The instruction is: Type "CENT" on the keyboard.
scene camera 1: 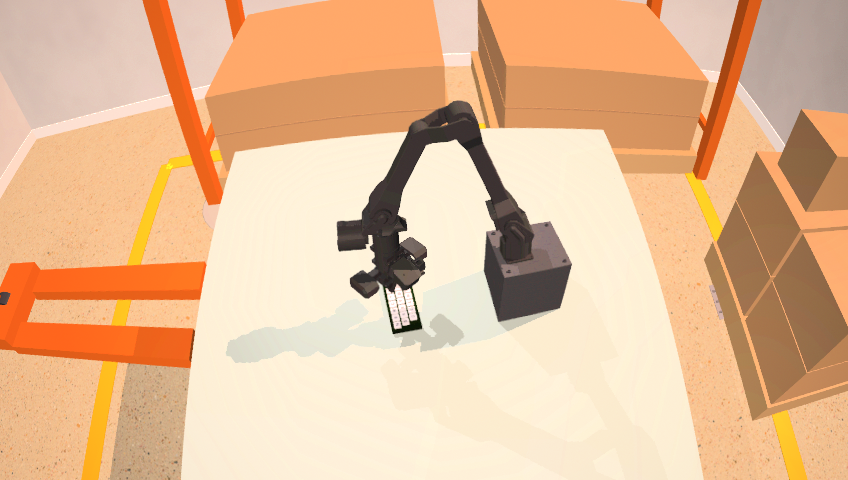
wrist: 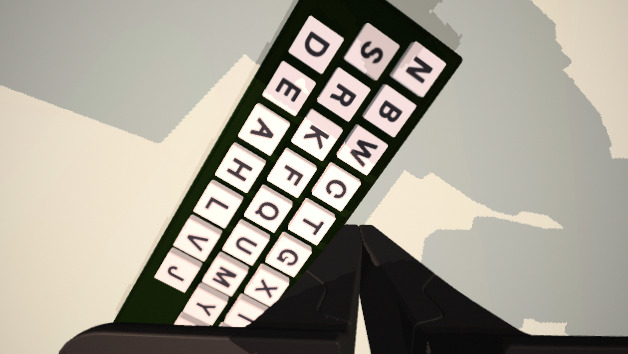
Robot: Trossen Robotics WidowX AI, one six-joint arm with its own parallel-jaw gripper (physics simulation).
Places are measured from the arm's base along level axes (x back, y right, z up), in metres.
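Pixels of known places: gripper, fingertip midpoint: (scene camera 1: 391, 291) (wrist: 357, 238); arm's base, origin of the base link: (scene camera 1: 516, 252).
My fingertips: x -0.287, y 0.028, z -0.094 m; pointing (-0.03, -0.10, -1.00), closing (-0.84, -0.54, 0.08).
Note:
Ahead of a thing's pixels: the offset from my fingertips to its top centre. Level surfaces: height alone.
The dark green keyboard (scene camera 1: 419, 326) (wrist: 137, 302) with white letter keys lies on the pale table; its far end is hidden behind the gripper in the scene view. In the wrist view it runs diagonally, with the C key {dx -0.001, dy +0.004, dz -0.057 m} (wrist: 336, 188), E key {dx +0.040, dy -0.022, dz -0.057 m} (wrist: 288, 88), N key {dx -0.001, dy -0.058, dz -0.057 m} (wrist: 418, 69) and T key {dx -0.001, dy +0.024, dz -0.057 m} (wrist: 312, 221) readable. My gripper (scene camera 1: 392, 287) (wrist: 357, 238) is shut and empty, pointing down near the keyboard. In the wrist view its tips appear just beside the keyboard's right edge, nearest T. I cannot tell its exact height. Its left finger hides part of the keyboard's lower end.
The arm's grey base block (scene camera 1: 527, 285) stands on the table {dz -0.074 m} (scene camera 1: 285, 416) to the right of the keyboard. Large boxes (scene camera 1: 333, 47) stand beyond the back edge, and stacked boxes (scene camera 1: 791, 285) stand off the right side. Orange forks (scene camera 1: 119, 282) reach the left edge.

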